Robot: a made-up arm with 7 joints.
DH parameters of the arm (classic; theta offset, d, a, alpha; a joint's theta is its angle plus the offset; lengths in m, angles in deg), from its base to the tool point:
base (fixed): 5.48 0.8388 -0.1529 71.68
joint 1: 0 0.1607 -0.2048 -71.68
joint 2: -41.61 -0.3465 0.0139 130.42
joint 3: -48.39 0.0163 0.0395 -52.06
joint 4: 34.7 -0.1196 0.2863 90
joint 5: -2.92 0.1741 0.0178 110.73
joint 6: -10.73 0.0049 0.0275 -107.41
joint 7: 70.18 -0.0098 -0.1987 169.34
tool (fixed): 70.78 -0.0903 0 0
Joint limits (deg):
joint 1: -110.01..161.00
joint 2: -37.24..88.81
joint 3: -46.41..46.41
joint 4: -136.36..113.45
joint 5: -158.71..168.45
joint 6: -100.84..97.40
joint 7: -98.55..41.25
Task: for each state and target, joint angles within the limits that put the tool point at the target. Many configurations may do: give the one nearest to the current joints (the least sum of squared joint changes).
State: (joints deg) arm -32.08 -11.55 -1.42 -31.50 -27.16 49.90 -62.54
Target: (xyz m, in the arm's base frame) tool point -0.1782 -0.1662 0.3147
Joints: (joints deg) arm 6.48 -5.50 -6.51 -24.06 -24.95 49.57 -60.42
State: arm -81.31 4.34 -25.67 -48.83 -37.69 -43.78 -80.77
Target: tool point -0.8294 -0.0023 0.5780
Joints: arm -65.34 0.52 -7.79 -15.57 -36.07 -25.58 -76.69
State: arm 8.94 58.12 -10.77 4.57 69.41 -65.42 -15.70
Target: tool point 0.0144 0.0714 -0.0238
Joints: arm 35.08 64.34 -22.01 -28.81 70.90 -62.53 -24.89
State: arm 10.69 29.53 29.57 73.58 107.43 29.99 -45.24
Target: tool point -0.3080 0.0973 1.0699
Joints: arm -25.15 43.77 34.68 94.73 119.01 21.81 -26.03
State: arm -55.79 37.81 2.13 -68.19 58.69 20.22 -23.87
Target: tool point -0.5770 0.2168 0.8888
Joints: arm -94.70 41.80 17.78 -24.60 43.26 67.73 -47.24
